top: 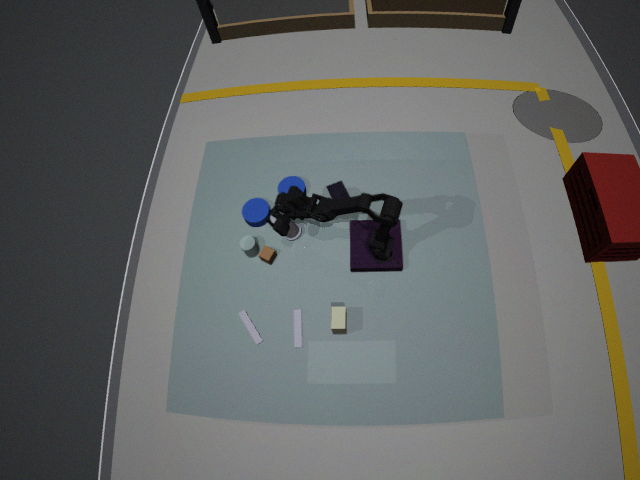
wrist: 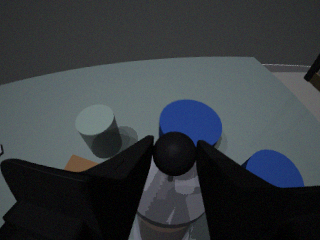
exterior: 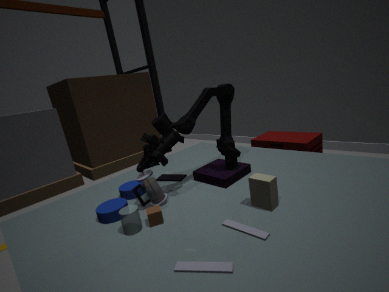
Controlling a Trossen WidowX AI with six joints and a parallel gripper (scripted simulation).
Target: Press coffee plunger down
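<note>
Right now my gripper tip is 90 mm above the coffee press, 20 mm past it and 10 mm to the right of it. The rest, counted from my gripper tip: brown cube 150 mm below, 110 mm to the left, 60 mm ahead.
</note>
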